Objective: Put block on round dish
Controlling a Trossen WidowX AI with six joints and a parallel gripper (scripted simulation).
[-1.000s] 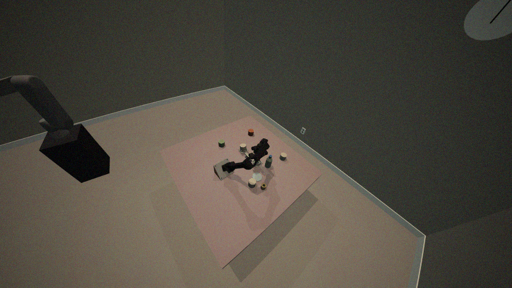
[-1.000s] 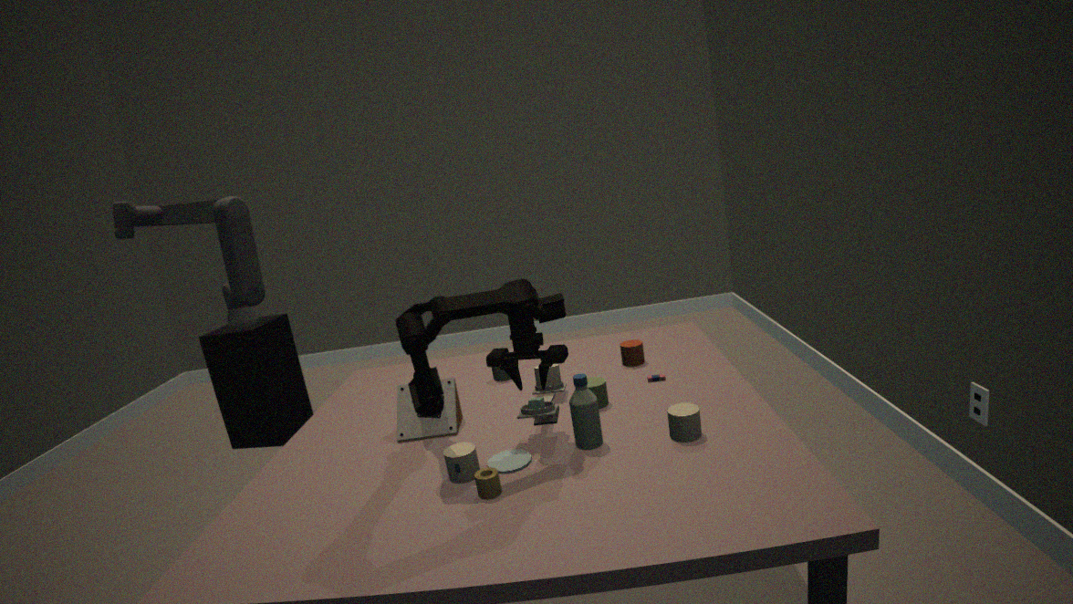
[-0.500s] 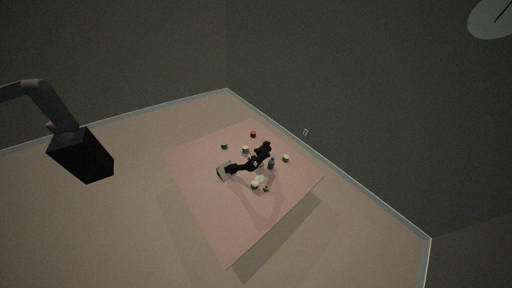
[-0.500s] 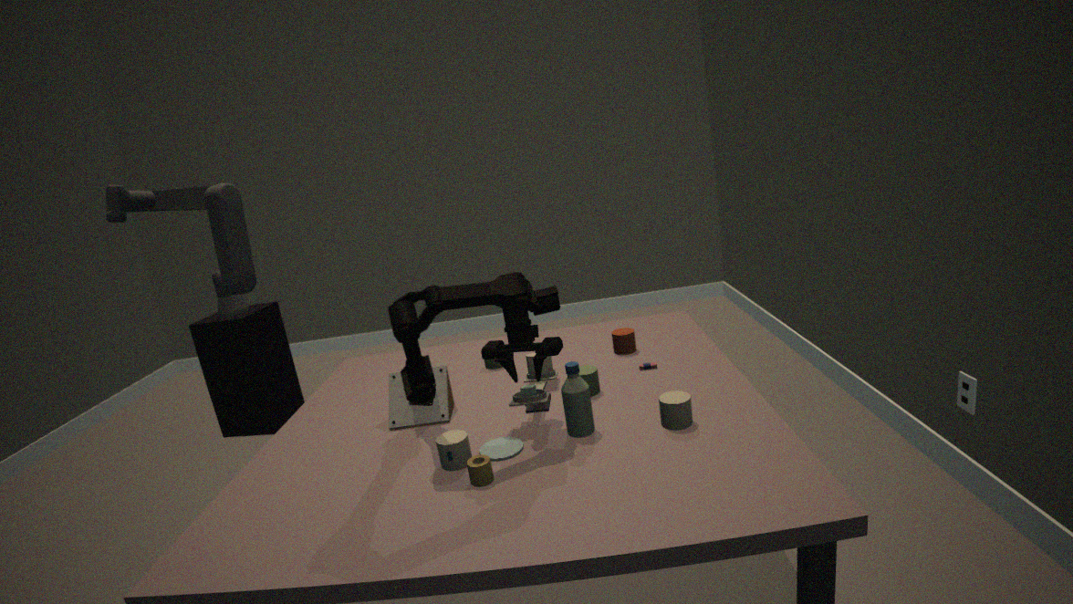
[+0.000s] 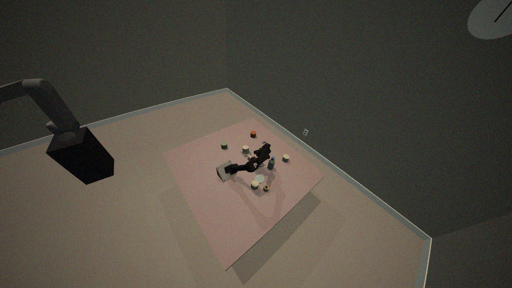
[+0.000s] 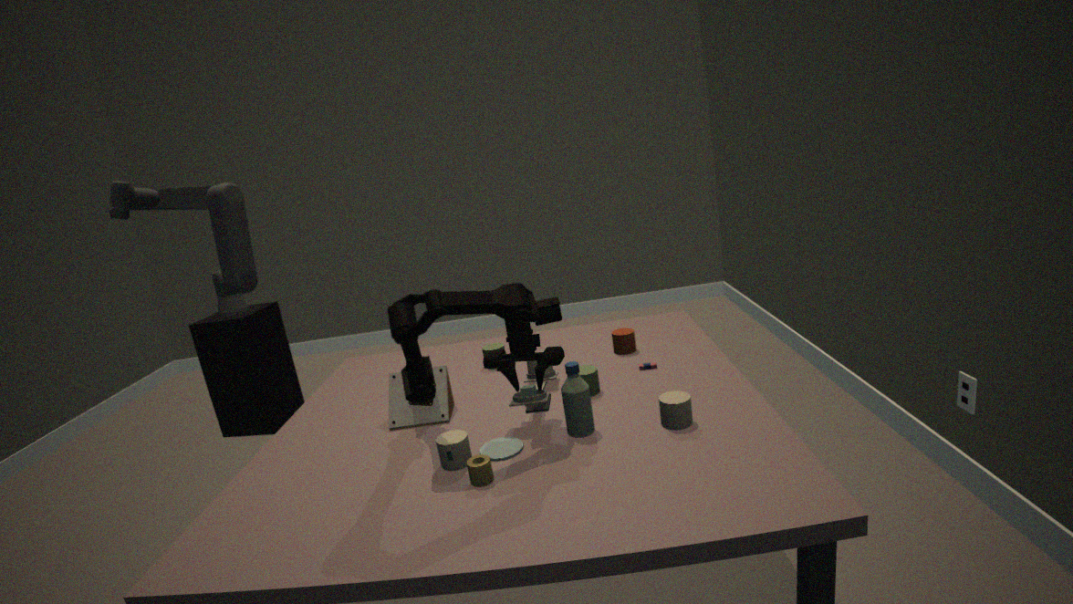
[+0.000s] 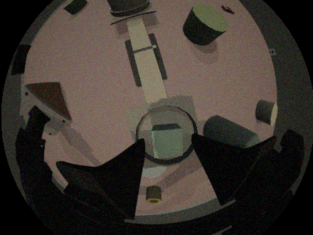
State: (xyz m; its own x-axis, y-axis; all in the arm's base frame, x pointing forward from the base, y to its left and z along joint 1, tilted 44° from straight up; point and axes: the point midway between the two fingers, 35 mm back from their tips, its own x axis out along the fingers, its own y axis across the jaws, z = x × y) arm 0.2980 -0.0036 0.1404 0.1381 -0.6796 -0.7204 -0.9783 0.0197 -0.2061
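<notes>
The round dish lies 110 mm to the right of my gripper tip, 90 mm below it and 60 mm behind it. From my gripper tip the other things lie so: blue-capped bottle: 120 mm ahead, 60 mm to the right, 20 mm above; balance beam: 120 mm to the left, 50 mm below; balance: 120 mm to the left, 70 mm below.
</notes>
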